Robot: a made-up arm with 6 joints. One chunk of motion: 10 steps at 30 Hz.
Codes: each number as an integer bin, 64 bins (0 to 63) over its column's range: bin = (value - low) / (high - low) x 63, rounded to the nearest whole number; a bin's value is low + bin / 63 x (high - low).
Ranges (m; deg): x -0.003..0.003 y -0.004..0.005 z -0.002..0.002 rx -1..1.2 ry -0.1..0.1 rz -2.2..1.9
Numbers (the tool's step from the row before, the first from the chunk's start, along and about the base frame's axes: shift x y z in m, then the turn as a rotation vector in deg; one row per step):
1: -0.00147 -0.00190 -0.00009 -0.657 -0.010 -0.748
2: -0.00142 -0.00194 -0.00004 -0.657 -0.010 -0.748
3: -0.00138 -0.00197 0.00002 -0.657 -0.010 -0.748
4: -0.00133 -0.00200 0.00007 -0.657 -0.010 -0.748
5: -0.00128 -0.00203 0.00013 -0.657 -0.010 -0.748
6: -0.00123 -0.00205 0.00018 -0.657 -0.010 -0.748
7: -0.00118 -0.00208 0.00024 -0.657 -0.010 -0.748
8: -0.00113 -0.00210 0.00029 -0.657 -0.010 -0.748
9: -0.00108 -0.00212 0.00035 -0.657 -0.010 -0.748
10: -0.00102 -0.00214 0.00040 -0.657 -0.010 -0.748
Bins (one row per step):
1: 16 15 30 10 28 22
2: 17 14 31 10 28 22
3: 17 14 32 10 28 22
4: 18 14 33 10 28 22
5: 18 14 34 10 28 22
6: 19 14 34 10 28 22
7: 19 13 35 10 28 22
8: 20 13 36 10 28 22
9: 20 13 37 10 28 22
10: 21 13 38 10 28 22

